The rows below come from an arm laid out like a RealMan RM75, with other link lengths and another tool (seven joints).
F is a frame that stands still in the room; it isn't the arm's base.
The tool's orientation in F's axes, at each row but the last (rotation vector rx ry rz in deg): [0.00, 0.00, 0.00]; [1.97, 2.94, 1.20]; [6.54, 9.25, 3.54]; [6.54, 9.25, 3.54]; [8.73, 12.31, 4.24]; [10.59, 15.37, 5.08]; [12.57, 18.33, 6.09]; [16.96, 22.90, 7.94]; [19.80, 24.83, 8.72]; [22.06, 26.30, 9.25]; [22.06, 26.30, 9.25]
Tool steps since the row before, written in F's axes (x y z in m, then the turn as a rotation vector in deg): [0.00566, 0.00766, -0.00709, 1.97, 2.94, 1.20]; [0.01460, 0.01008, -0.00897, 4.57, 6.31, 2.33]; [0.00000, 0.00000, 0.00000, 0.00, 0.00, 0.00]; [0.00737, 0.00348, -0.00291, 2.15, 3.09, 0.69]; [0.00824, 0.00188, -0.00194, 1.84, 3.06, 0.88]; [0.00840, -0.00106, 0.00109, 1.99, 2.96, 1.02]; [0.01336, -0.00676, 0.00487, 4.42, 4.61, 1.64]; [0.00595, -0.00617, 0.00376, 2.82, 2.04, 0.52]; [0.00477, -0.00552, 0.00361, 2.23, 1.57, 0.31]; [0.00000, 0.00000, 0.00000, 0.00, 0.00, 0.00]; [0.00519, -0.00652, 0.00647, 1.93, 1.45, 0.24]
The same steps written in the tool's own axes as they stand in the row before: [0.00566, 0.00766, -0.00709, 1.97, 2.94, 1.20]; [0.01525, 0.00947, -0.00854, 4.58, 6.29, 2.35]; [0.00000, 0.00000, 0.00000, 0.00, 0.00, 0.00]; [0.00796, 0.00272, -0.00202, 2.23, 3.03, 0.69]; [0.00860, 0.00108, -0.00035, 1.88, 3.05, 0.81]; [0.00767, -0.00135, 0.00349, 1.98, 2.97, 1.00]; [0.01022, -0.00636, 0.01015, 4.32, 4.55, 2.04]; [0.00289, -0.00513, 0.00728, 2.77, 1.88, 1.07]; [0.00170, -0.00418, 0.00677, 2.22, 1.41, 0.77]; [0.00000, 0.00000, 0.00000, 0.00, 0.00, 0.00]; [0.00046, -0.00374, 0.00985, 1.96, 1.30, 0.62]
